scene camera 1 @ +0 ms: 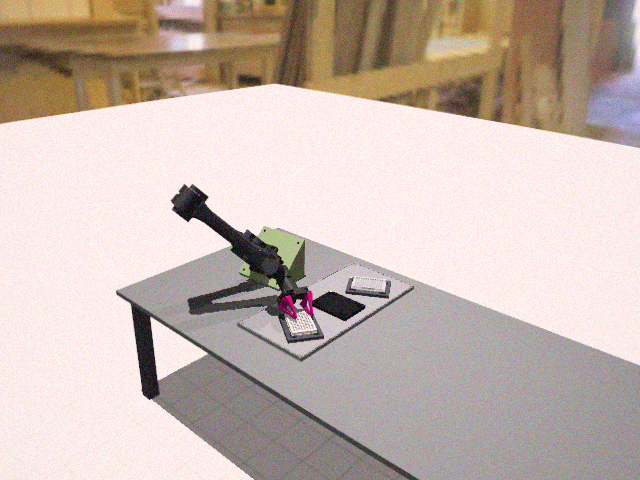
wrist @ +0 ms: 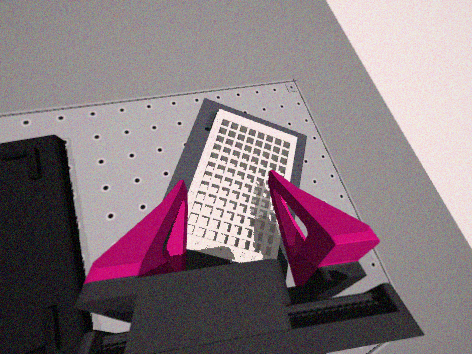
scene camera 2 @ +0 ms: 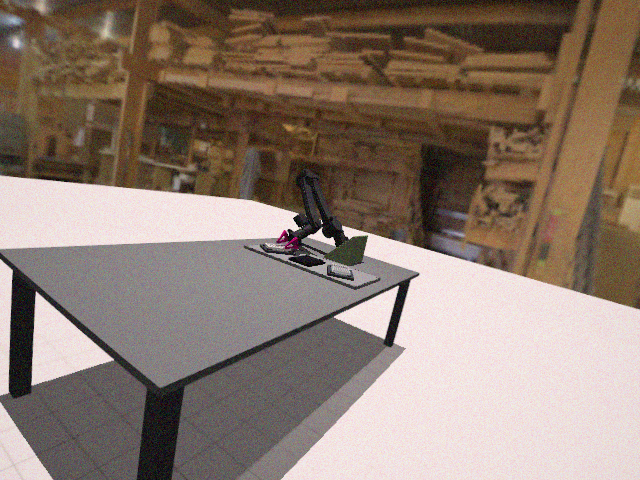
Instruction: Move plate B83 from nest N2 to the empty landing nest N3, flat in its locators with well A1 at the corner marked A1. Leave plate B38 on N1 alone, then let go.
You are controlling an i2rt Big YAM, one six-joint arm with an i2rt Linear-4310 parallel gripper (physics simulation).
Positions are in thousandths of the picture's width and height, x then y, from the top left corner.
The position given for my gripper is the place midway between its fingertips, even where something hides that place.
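I can see my gripper (scene camera 1: 476,661), (wrist: 482,510) from the scene and from the wrist, and it is open. It touches a white well plate (wrist: 488,600). A black nest (wrist: 105,773) is visible to me as well.
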